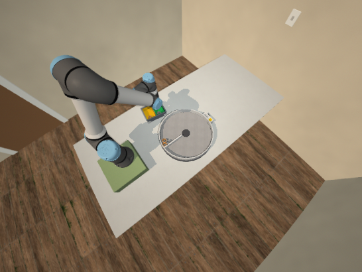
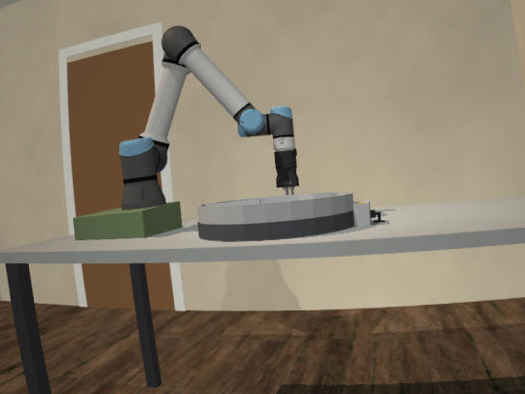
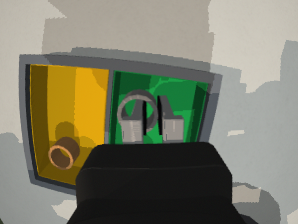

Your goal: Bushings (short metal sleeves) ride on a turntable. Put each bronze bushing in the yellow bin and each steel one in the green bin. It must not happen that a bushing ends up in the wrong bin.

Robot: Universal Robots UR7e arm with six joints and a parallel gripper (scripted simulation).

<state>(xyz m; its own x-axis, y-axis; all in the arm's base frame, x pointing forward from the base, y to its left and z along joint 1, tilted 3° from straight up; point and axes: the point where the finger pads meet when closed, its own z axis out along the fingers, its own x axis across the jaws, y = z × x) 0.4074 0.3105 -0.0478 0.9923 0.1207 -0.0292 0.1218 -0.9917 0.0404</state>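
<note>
The yellow bin is 40 mm below my hand, 40 mm behind it and 30 mm to the right of it. Round my hand: grey turntable (370 mm to the right, 80 mm ahead, 10 mm below).
</note>
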